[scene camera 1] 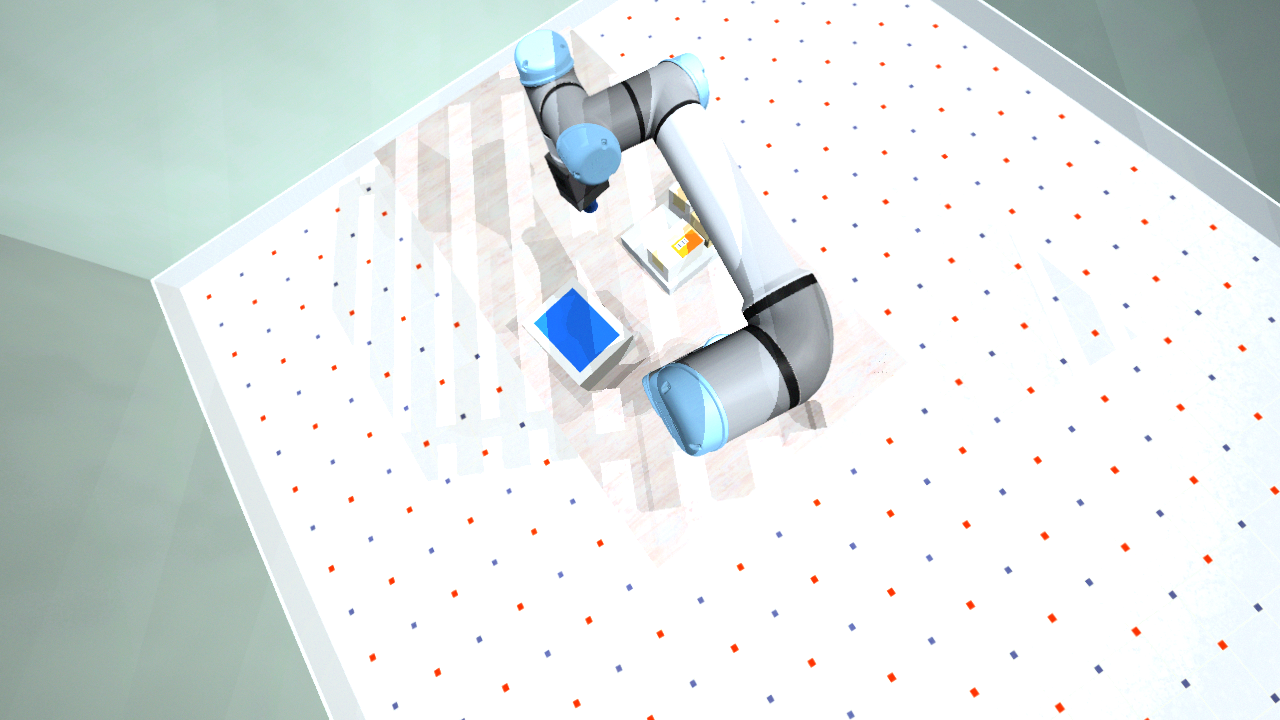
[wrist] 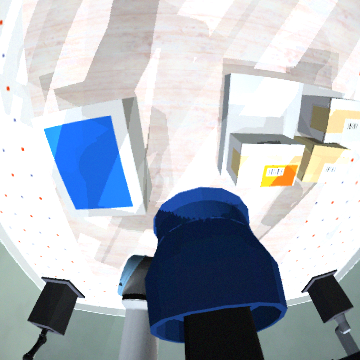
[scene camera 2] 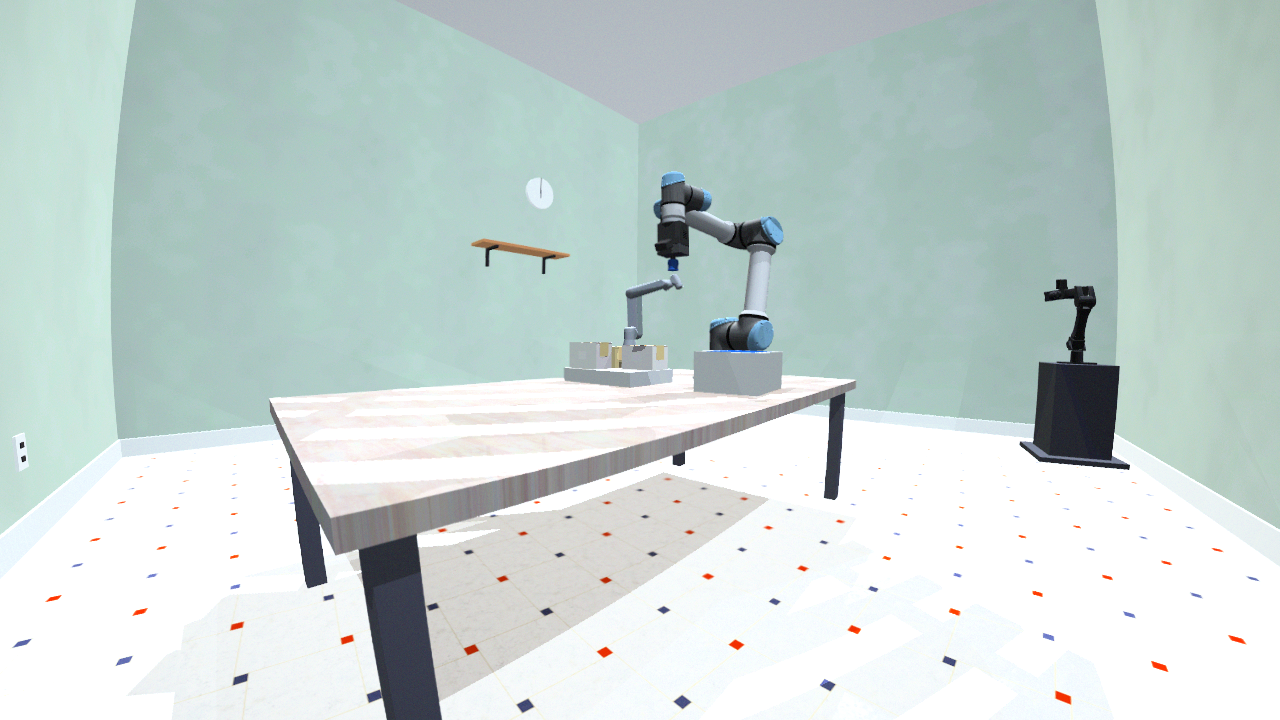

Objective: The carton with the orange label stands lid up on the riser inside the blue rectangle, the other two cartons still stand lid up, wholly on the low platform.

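Places are measured from the arm's base along level axes (x ahead, y left, z up), in centimetres.
Pixels of known places: hand, its tool point: point(scene camera 1: 590, 206) point(wrist: 201, 228) point(scene camera 2: 673, 270).
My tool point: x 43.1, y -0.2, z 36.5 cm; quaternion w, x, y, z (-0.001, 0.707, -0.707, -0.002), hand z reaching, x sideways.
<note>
Behind a point stands the place of what it marks.
The carton with the orange label point(scene camera 1: 666, 248) @(x 33.7, y -14.4, z 12.3 cm) point(wrist: 252, 159) @(x 34.6, y -13.1, z 12.3 cm) stands on the low platform point(scene camera 1: 635, 243) @(x 45.5, y -12.7, z 3.8 cm) point(scene camera 2: 598, 376) @(x 49.3, y -25.2, z 1.7 cm) point(wrist: 255, 95) @(x 45.9, y -16.8, z 3.8 cm), at the end near the riser, its labelled face up. The other two cartons stand beside it on the platform: one point(scene camera 1: 678, 197) @(x 42.4, y -28.5, z 12.7 cm) point(wrist: 341, 117) @(x 42.8, y -32.2, z 13.3 cm) at the far side, one point(wrist: 316, 162) @(x 32.3, y -29.6, z 11.6 cm) between, partly hidden behind the arm in scene camera 1. The riser point(scene camera 1: 612, 366) @(x 22.9, y 19.7, z 1.1 cm) point(scene camera 2: 737, 372) @(x 48.0, y 23.5, z 5.4 cm) point(wrist: 138, 160) @(x 34.7, y 9.8, z 7.3 cm) bears a blue rectangle point(scene camera 1: 577, 329) @(x 35.0, y 19.7, z 11.0 cm) point(wrist: 92, 165) @(x 36.2, y 18.6, z 11.0 cm) with nothing standing on it. My suction cup point(scene camera 1: 590, 206) point(scene camera 2: 673, 265) point(wrist: 201, 205) is open and empty, high above the table, apart from the cartons.
My arm's upper links point(scene camera 1: 720, 201) @(x 12.4, y -1.7, z 63.7 cm) pass over the platform's far side in scene camera 1. The table edge point(scene camera 2: 501, 483) @(x 132.3, y 28.5, z -1.5 cm) runs along the front. A second, grey arm point(scene camera 2: 634, 313) shows behind the cartons, and a black arm on a dark pedestal point(scene camera 2: 1076, 411) stands at the right.
</note>
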